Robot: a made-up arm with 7 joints. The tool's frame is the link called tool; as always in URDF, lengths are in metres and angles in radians. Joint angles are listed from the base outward. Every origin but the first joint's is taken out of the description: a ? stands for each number. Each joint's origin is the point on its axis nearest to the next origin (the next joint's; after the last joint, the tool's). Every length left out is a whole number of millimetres.
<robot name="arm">
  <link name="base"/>
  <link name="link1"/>
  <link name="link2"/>
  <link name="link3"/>
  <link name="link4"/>
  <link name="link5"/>
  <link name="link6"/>
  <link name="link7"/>
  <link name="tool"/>
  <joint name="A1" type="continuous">
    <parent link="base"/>
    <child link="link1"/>
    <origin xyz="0 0.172 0"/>
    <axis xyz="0 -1 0"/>
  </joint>
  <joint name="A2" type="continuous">
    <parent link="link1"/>
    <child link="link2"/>
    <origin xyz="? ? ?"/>
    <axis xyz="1 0 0"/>
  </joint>
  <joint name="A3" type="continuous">
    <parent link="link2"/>
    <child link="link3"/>
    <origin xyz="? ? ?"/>
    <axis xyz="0 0 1"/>
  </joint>
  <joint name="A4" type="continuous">
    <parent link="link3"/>
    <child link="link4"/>
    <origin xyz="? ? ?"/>
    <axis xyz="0 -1 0"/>
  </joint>
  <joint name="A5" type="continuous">
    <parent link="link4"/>
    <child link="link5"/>
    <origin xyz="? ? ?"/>
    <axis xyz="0 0 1"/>
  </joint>
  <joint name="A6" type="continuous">
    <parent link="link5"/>
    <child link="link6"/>
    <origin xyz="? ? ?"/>
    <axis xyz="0 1 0"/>
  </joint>
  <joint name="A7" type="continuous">
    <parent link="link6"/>
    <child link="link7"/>
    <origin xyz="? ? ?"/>
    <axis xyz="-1 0 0"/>
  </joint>
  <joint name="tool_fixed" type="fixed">
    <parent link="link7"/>
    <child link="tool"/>
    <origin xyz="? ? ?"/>
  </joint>
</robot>
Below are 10 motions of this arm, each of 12 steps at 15 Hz.
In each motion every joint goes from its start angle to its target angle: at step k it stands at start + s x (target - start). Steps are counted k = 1, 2, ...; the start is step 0. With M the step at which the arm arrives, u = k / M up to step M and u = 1 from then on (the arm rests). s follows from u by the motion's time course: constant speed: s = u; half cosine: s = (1 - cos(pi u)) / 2; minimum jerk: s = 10 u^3 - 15 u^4 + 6 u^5.
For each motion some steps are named. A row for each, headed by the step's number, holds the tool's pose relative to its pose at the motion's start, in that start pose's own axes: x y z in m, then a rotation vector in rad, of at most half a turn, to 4 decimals.
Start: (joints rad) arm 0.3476 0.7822 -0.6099 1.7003 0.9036 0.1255 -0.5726
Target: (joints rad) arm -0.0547 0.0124 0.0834 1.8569 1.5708 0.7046 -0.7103
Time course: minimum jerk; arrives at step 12
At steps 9, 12:
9: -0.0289 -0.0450 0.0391 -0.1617 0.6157 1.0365
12: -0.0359 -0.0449 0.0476 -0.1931 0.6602 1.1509

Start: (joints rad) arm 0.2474 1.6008 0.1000 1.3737 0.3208 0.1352 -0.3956
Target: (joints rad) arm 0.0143 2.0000 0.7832 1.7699 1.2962 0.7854 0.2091
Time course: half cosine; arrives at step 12
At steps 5, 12:
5: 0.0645 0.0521 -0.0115 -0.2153 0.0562 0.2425
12: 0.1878 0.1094 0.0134 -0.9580 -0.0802 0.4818

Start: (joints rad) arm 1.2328 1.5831 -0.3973 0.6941 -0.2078 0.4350 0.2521
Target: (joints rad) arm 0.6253 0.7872 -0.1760 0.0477 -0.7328 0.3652 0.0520
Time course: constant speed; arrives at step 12
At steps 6, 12:
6: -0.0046 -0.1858 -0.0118 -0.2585 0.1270 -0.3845
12: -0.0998 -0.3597 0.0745 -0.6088 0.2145 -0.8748

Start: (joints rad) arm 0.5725 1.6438 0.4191 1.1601 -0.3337 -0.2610 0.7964
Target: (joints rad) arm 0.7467 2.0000 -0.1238 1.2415 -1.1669 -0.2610 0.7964
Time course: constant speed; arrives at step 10
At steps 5, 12:
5: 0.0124 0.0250 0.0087 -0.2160 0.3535 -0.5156
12: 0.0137 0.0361 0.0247 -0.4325 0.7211 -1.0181

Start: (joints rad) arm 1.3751 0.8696 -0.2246 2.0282 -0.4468 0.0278 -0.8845
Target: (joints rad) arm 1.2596 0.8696 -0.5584 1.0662 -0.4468 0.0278 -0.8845
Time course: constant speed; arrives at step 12
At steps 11, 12:
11: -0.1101 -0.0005 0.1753 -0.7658 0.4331 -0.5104
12: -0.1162 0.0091 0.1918 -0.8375 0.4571 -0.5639

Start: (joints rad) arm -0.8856 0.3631 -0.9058 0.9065 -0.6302 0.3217 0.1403
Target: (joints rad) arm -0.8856 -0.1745 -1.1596 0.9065 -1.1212 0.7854 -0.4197
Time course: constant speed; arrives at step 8
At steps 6, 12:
6: 0.1730 -0.0182 0.0274 0.6092 -0.1135 -0.2382
12: 0.2261 -0.0185 0.0521 0.8716 -0.1671 -0.2694

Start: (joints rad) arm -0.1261 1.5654 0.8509 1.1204 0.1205 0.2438 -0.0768
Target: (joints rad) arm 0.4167 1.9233 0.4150 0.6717 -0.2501 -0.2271 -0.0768
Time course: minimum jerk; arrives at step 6
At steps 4, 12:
4: -0.0057 0.1096 -0.0212 0.2368 -0.1660 -0.4196
12: -0.0152 0.1478 -0.0130 0.2778 -0.1605 -0.5439

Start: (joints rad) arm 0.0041 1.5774 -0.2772 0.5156 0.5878 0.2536 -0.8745
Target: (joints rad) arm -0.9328 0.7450 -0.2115 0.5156 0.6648 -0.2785 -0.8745
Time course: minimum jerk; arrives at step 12
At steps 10, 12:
10: -0.3164 -0.0132 0.2559 -0.7732 0.0151 -0.3619
12: -0.3288 -0.0016 0.2622 -0.7896 0.0313 -0.3788

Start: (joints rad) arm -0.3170 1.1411 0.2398 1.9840 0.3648 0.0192 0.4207
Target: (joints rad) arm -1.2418 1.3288 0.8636 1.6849 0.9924 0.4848 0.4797
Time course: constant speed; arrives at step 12
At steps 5, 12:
5: -0.0328 0.0050 0.0329 -0.0520 0.3461 0.3531
12: -0.0625 0.0201 0.0664 -0.1200 0.7516 0.8024

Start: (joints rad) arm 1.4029 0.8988 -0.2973 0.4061 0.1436 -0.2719 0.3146
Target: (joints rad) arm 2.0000 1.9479 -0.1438 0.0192 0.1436 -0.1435 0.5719
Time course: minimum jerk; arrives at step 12
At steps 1, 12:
1: 0.0001 0.0026 0.0008 0.0053 0.0017 -0.0006
12: -0.0484 0.2365 0.4035 1.0603 0.2432 0.4038

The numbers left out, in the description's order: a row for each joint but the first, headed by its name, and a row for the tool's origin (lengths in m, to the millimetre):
A2: 0 0 0
A3: 0 0 -0.241
A4: 0 0 0
A5: 0 0 -0.21
A6: 0 0 0
A7: 0 0 0
tool: 0 0 0

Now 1 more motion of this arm.
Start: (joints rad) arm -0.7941 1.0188 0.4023 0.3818 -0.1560 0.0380 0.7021
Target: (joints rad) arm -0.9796 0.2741 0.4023 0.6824 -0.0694 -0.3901 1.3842
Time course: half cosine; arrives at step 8
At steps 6, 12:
6: -0.0452 -0.2427 -0.0685 -1.0595 -0.4490 -0.0864
12: -0.0499 -0.2851 -0.0646 -1.2104 -0.5466 -0.0947

